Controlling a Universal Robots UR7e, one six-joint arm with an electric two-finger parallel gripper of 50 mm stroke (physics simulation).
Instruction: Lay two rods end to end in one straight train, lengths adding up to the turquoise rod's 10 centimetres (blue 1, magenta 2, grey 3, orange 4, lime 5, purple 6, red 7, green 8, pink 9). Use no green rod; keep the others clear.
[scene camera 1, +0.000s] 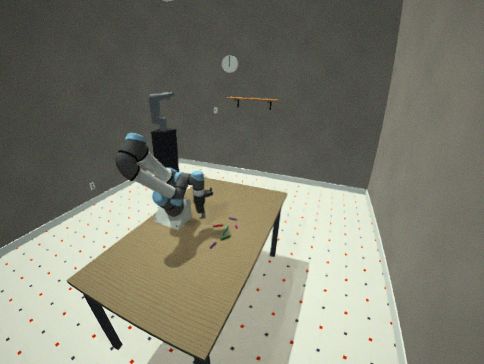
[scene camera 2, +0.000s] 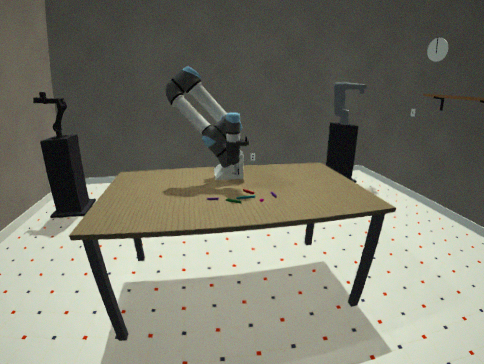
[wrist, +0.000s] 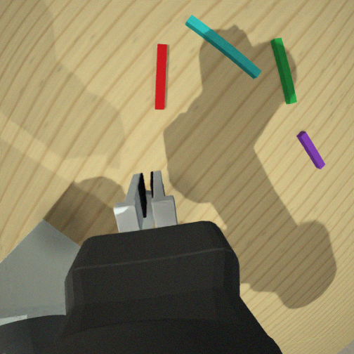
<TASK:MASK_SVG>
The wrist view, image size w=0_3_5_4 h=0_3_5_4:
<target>my gripper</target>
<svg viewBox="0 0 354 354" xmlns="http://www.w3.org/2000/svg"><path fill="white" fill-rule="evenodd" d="M39 353L282 354L277 343L265 333L264 329L240 298L239 262L235 252L225 239L223 232L221 232L216 223L211 221L177 224L173 195L164 195L164 185L160 170L150 171L151 205L155 228L142 229L143 218L146 217L147 204L143 173L133 173L124 202L116 202L113 208L119 232L88 237L81 244L64 281L65 317L51 343Z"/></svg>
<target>green rod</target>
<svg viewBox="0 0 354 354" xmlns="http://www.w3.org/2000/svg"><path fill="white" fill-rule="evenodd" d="M275 38L270 40L270 44L273 48L277 70L280 75L284 100L286 104L297 102L282 38Z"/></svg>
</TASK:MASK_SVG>
